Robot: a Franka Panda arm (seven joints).
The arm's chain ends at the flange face. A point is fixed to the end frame.
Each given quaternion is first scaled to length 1.
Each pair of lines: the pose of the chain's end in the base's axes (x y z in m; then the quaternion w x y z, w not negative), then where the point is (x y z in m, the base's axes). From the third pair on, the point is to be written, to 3 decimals.
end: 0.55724 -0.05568 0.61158 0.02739 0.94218 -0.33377 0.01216
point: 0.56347 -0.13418 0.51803
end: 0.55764 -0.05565 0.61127 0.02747 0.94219 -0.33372 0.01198
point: 0.56384 -0.13415 0.51772
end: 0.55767 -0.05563 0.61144 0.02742 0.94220 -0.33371 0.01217
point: 0.564 -0.134 0.518
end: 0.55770 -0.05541 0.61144 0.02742 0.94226 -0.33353 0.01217
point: 0.564 -0.134 0.518
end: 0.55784 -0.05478 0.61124 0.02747 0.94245 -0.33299 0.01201
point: 0.564 -0.133 0.518
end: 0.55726 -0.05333 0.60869 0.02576 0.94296 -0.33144 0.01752
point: 0.565 -0.132 0.515
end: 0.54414 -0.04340 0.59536 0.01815 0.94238 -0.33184 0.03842
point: 0.556 -0.122 0.502
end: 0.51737 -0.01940 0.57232 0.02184 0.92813 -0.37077 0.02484
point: 0.520 -0.098 0.479
